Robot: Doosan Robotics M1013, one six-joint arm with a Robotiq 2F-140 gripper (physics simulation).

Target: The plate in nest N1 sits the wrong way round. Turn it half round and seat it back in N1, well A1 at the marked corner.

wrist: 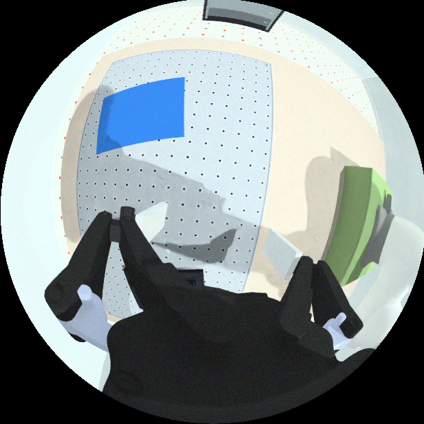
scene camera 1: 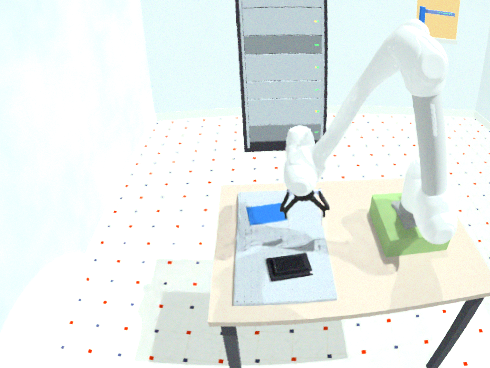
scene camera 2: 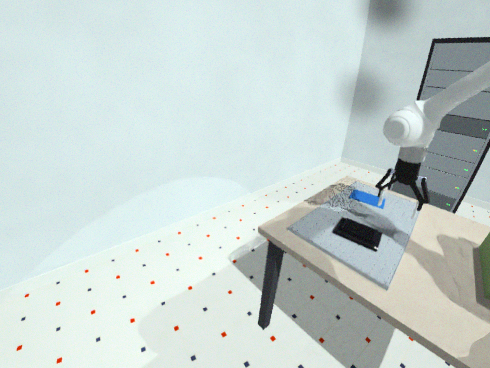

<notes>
In view: my gripper (scene camera 2: 395, 211) and a blue rectangle (wrist: 155, 110).
My gripper also shows in the wrist view (wrist: 217, 228).
</notes>
